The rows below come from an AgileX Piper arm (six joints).
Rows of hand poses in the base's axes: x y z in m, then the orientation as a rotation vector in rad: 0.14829 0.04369 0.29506 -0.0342 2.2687 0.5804; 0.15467 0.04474 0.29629 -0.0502 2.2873 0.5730; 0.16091 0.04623 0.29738 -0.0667 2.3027 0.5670; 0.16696 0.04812 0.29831 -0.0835 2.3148 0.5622; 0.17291 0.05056 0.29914 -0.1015 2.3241 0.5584; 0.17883 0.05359 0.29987 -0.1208 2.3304 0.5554; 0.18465 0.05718 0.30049 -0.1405 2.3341 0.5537; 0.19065 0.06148 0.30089 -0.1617 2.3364 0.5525; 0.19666 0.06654 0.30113 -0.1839 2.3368 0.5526; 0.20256 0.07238 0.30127 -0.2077 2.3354 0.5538; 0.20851 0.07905 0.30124 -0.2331 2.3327 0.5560; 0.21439 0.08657 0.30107 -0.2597 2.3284 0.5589; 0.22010 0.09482 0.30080 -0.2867 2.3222 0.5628; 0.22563 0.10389 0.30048 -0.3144 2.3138 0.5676; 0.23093 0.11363 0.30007 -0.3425 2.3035 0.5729; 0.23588 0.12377 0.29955 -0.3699 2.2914 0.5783; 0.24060 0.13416 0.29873 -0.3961 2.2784 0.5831; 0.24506 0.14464 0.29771 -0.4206 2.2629 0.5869
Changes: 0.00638 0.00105 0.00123 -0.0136 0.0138 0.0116; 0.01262 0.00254 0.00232 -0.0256 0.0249 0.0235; 0.01867 0.00443 0.00325 -0.0362 0.0331 0.0355; 0.02462 0.00687 0.00408 -0.0460 0.0386 0.0482; 0.03054 0.00990 0.00481 -0.0551 0.0414 0.0617; 0.03636 0.01349 0.00543 -0.0628 0.0419 0.0755; 0.04236 0.01779 0.00583 -0.0705 0.0410 0.0903; 0.04837 0.02285 0.00607 -0.0772 0.0386 0.1060; 0.05427 0.02869 0.00621 -0.0833 0.0346 0.1230; 0.06022 0.03536 0.00618 -0.0890 0.0294 0.1414; 0.06610 0.04288 0.00601 -0.0943 0.0229 0.1606; 0.07181 0.05113 0.00574 -0.0987 0.0149 0.1804; 0.07734 0.06020 0.00542 -0.1023 0.0051 0.2007; 0.08264 0.06994 0.00501 -0.1054 -0.0063 0.2214; 0.08759 0.08008 0.00449 -0.1080 -0.0191 0.2415; 0.09231 0.09047 0.00367 -0.1104 -0.0325 0.2607; 0.09677 0.10095 0.00265 -0.1127 -0.0483 0.2781
